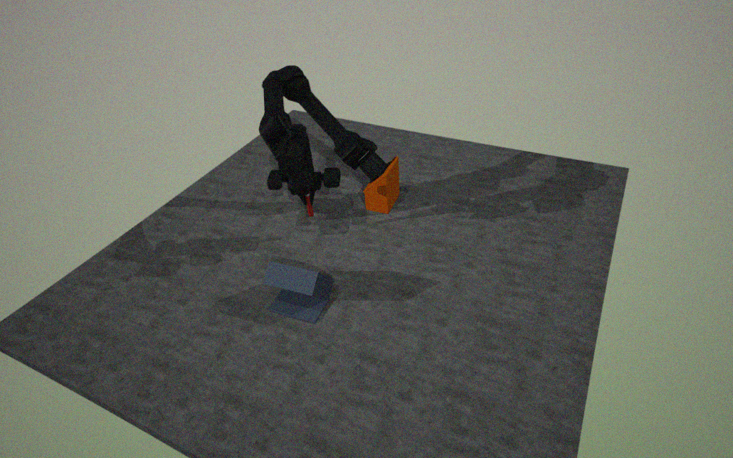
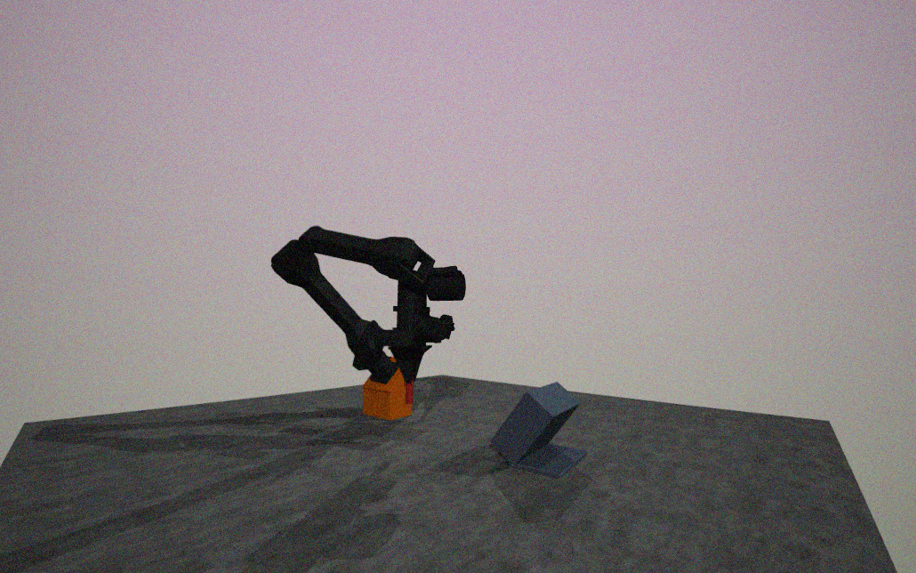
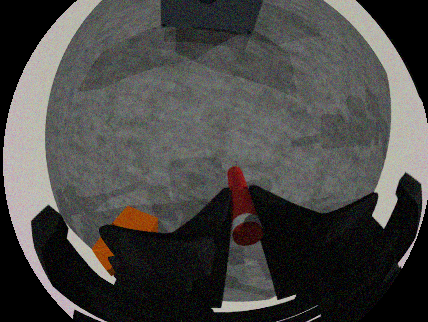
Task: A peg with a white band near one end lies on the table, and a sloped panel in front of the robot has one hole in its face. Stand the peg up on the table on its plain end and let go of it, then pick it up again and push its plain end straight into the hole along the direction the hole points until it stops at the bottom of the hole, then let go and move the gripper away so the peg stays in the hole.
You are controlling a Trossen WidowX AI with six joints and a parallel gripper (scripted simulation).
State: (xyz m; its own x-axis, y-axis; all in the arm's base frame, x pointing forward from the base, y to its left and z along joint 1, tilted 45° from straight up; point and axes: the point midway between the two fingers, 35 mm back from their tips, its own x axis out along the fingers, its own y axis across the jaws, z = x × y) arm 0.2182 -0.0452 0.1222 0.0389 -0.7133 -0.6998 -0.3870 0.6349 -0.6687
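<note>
The grey-blue sloped panel lies 220 mm ahead of my gripper tip, 90 mm to the left of it and 50 mm below it. The rest, counted from my gripper tip: flat foot plate 240 mm ahead, 110 mm below, 90 mm to the left; red peg 20 mm above.
</note>
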